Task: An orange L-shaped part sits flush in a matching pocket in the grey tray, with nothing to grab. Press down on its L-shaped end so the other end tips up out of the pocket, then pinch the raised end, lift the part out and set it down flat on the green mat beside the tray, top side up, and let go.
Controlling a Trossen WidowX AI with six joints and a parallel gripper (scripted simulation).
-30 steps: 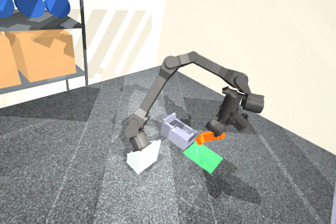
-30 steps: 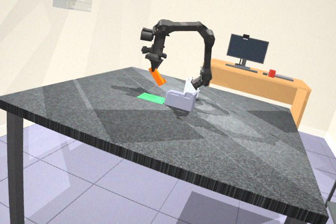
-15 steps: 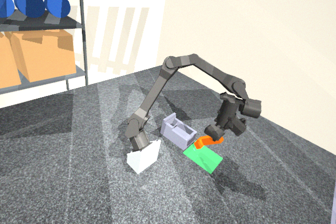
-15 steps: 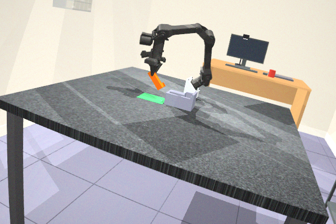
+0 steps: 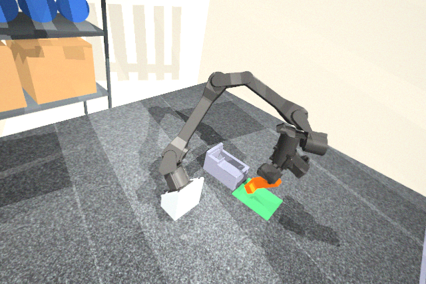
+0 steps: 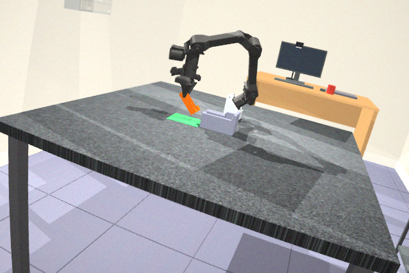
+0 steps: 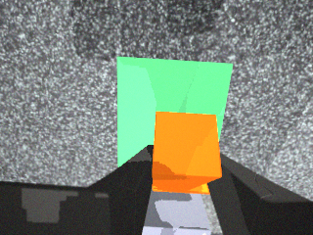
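Right now the green mat is 2 cm to the left of my gripper tip and 12 cm below it. The rest, counted from my gripper tip: orange L-shaped part (1 cm behind, 3 cm to the left, 3 cm below).
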